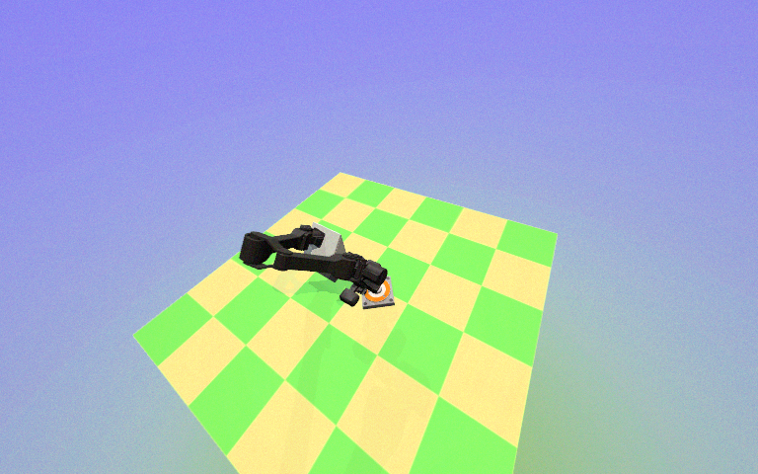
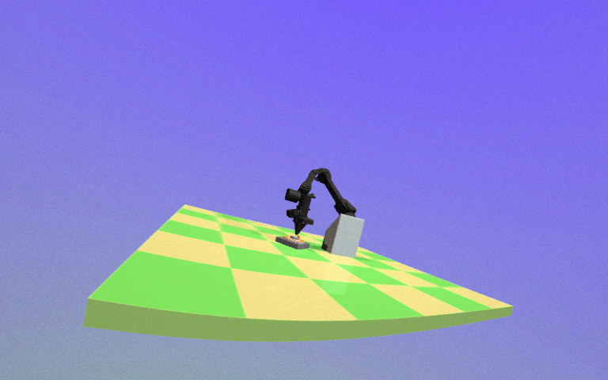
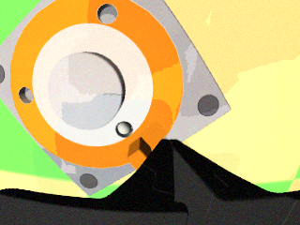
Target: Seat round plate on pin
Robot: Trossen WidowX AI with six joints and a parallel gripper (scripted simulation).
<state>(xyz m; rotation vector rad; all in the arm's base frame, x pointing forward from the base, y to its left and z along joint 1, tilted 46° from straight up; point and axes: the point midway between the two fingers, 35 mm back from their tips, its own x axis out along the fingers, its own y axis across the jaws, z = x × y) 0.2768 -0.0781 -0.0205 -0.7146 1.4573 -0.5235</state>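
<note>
My gripper tip is 10 mm short of the round plate, 30 mm to the right of it and 10 mm above it. From my gripper tip the other things lie so: square grey base 20 mm ahead, 50 mm to the left, 20 mm below.
</note>
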